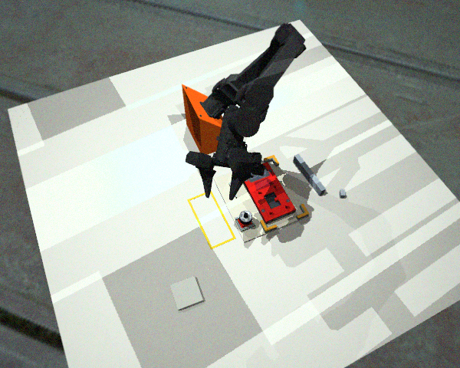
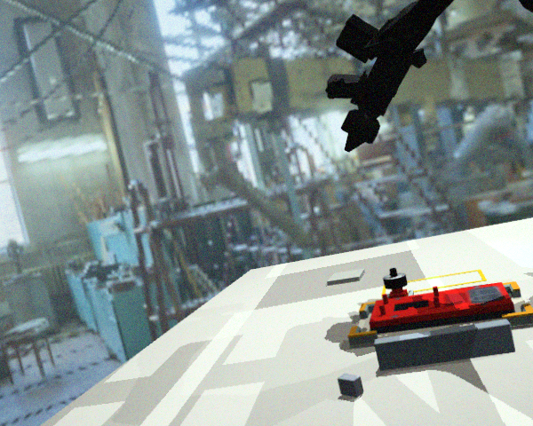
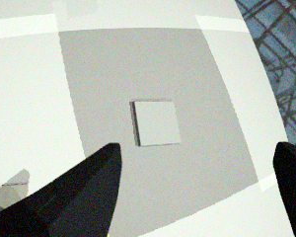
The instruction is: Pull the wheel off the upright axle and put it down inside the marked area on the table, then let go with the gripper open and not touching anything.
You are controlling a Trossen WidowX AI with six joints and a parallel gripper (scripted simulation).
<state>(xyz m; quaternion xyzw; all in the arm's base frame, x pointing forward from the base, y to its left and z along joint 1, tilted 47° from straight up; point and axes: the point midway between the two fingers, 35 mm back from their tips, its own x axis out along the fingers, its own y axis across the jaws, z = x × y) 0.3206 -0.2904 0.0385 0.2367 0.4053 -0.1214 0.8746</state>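
The wheel lies 20 mm behind my gripper tip, 110 mm to the left of it and 260 mm below it. Round my gripper tip: upright axle: 20 mm behind, 110 mm to the left, 260 mm below; then pale square tile: 70 mm ahead, 160 mm to the right, 290 mm below; then grey bar: 50 mm behind, 380 mm to the left, 280 mm below.
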